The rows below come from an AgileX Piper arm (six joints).
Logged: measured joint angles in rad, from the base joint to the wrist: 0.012, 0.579, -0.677, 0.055, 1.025, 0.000; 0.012, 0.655, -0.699, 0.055, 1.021, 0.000; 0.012, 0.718, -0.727, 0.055, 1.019, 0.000; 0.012, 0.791, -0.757, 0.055, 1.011, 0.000; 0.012, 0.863, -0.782, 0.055, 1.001, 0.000; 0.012, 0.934, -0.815, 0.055, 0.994, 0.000; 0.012, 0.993, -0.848, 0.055, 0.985, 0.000; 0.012, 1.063, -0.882, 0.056, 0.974, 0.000; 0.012, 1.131, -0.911, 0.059, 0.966, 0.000; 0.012, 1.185, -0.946, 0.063, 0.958, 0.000; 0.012, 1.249, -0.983, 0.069, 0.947, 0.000; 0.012, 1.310, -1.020, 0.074, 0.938, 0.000; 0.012, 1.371, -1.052, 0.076, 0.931, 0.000; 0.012, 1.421, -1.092, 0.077, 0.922, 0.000; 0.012, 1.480, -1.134, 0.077, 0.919, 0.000; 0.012, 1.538, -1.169, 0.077, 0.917, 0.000; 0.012, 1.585, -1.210, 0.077, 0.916, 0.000; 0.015, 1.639, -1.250, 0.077, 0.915, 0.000; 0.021, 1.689, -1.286, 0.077, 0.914, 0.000; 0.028, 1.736, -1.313, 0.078, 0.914, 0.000; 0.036, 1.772, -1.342, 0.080, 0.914, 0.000; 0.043, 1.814, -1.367, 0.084, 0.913, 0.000
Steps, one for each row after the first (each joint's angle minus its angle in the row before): 0.000, 0.076, -0.022, 0.000, -0.004, 0.000; 0.000, 0.063, -0.028, 0.000, -0.002, 0.000; 0.000, 0.073, -0.030, 0.000, -0.008, 0.000; 0.000, 0.072, -0.025, 0.000, -0.010, 0.000; 0.000, 0.071, -0.033, 0.000, -0.007, 0.000; 0.000, 0.059, -0.033, 0.000, -0.009, 0.000; 0.000, 0.070, -0.034, 0.001, -0.011, 0.000; 0.000, 0.068, -0.029, 0.003, -0.008, 0.000; 0.000, 0.054, -0.035, 0.004, -0.008, 0.000; 0.000, 0.064, -0.037, 0.006, -0.011, 0.000; 0.000, 0.061, -0.037, 0.005, -0.009, 0.000; 0.000, 0.061, -0.032, 0.002, -0.007, 0.000; 0.000, 0.050, -0.040, 0.001, -0.009, 0.000; 0.000, 0.059, -0.042, 0.000, -0.003, 0.000; 0.000, 0.058, -0.035, 0.000, -0.002, 0.000; 0.000, 0.047, -0.041, 0.000, -0.001, 0.000; 0.003, 0.054, -0.040, 0.000, -0.001, 0.000; 0.006, 0.050, -0.036, 0.000, -0.001, 0.000; 0.007, 0.047, -0.027, 0.001, 0.000, 0.000; 0.008, 0.036, -0.029, 0.002, 0.000, 0.000; 0.007, 0.042, -0.025, 0.004, -0.001, 0.000
